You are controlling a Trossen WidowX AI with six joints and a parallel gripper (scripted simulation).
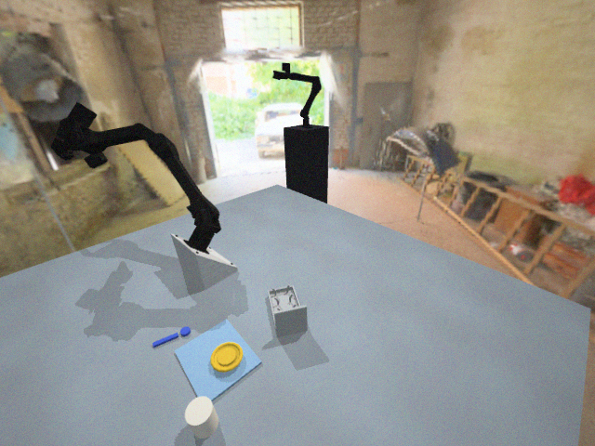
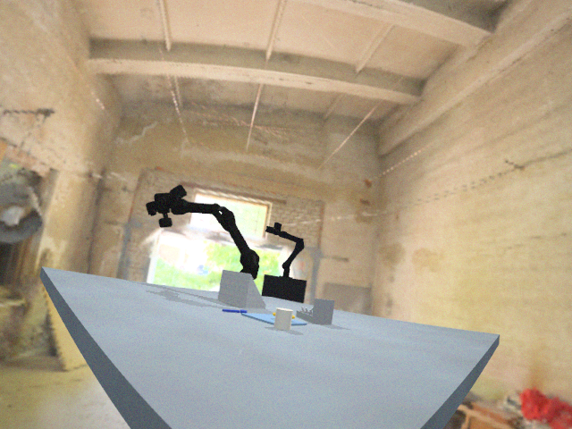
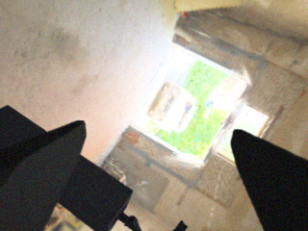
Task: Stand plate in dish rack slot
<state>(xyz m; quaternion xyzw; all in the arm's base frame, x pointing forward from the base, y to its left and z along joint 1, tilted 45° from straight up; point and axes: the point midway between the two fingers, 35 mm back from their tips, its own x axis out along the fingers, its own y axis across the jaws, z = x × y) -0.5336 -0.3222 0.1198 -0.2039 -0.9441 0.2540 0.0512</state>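
Now: the yellow plate 920 mm ahead of my gripper tip, 320 mm below it and 50 mm to the left of it. Round my gripper tip: light blue mat 900 mm ahead, 330 mm below, 40 mm to the left; blue spoon 780 mm ahead, 330 mm below, 10 mm to the right; grey dish rack 900 mm ahead, 310 mm below, 230 mm to the left.
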